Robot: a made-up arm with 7 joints. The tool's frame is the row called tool. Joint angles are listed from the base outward.
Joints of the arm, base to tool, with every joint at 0 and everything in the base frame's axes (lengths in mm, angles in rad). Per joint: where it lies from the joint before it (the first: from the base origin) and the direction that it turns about. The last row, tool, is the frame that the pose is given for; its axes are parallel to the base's.
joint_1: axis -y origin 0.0 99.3 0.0
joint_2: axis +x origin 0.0 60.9 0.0
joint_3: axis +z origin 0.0 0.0 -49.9
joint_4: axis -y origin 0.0 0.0 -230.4
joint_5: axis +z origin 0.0 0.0 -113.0
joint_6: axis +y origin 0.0 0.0 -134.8
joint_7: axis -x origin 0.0 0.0 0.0
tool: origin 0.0 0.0 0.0
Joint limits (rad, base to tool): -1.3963..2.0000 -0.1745..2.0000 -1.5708..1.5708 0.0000..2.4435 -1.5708..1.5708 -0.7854..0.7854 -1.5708..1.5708
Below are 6 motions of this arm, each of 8 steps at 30 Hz.
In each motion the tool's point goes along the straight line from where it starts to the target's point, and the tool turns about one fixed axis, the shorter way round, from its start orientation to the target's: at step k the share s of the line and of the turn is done. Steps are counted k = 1, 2, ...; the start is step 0. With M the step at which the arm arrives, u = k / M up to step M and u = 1 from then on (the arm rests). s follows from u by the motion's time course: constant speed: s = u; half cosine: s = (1 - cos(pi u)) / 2; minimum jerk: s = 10 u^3 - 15 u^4 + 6 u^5.
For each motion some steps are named. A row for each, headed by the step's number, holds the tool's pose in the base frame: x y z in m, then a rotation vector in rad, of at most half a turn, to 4 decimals.
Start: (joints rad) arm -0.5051 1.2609 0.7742 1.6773 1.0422 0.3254 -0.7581
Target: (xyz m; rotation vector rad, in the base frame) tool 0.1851 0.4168 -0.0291 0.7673 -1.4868 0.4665
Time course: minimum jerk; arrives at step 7
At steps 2, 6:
2: 0.1945 0.4491 -0.0123 0.9334 -1.4634 0.5150
6: 0.1854 0.4177 -0.0286 0.7718 -1.4863 0.4678

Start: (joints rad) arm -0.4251 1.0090 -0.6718 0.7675 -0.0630 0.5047 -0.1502
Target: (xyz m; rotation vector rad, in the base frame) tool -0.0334 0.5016 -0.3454 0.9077 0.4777 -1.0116
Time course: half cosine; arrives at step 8
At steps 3, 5, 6, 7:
3: -0.0210 0.4945 -0.3560 0.8762 0.4386 -1.0136
5: -0.0279 0.4984 -0.3501 0.8937 0.4602 -1.0126
6: -0.0308 0.5001 -0.3476 0.9010 0.4694 -1.0121
7: -0.0327 0.5012 -0.3460 0.9060 0.4755 -1.0117

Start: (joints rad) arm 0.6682 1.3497 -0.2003 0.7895 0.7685 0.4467 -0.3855
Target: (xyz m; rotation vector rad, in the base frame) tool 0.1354 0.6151 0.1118 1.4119 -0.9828 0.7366
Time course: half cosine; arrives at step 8
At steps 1, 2, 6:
1: 0.2151 0.5970 0.0059 1.1253 -1.0437 0.6883
2: 0.2062 0.5990 0.0179 1.1576 -1.0378 0.6941
6: 0.1475 0.6123 0.0957 1.3683 -0.9932 0.7297

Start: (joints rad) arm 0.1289 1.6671 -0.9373 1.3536 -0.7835 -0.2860 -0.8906
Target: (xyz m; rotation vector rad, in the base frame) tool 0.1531 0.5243 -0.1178 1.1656 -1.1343 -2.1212
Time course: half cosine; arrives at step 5
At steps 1, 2, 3, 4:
1: 0.1619 0.5124 -0.1399 1.1364 -1.1983 -2.1354
2: 0.1595 0.5157 -0.1338 1.1446 -1.1806 -2.1316
3: 0.1565 0.5197 -0.1263 1.1546 -1.1587 -2.1267
4: 0.1540 0.5230 -0.1201 1.1626 -1.1410 -2.1228

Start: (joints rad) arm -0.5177 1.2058 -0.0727 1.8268 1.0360 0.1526 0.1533
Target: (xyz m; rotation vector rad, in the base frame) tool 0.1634 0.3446 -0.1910 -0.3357 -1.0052 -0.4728
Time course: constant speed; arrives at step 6
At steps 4, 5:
4: 0.1627 0.3488 -0.1940 -0.3141 -0.9759 -0.4360
5: 0.1630 0.3467 -0.1925 -0.3249 -0.9906 -0.4544

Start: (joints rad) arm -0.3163 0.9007 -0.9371 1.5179 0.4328 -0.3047 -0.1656
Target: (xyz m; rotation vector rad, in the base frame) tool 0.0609 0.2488 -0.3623 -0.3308 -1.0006 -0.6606
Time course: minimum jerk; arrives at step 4
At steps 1, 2, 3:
1: 0.0367 0.2645 -0.3668 -0.2879 -0.9073 -0.6673
2: 0.0474 0.2576 -0.3648 -0.3069 -0.9486 -0.6645
3: 0.0581 0.2506 -0.3628 -0.3258 -0.9898 -0.6614

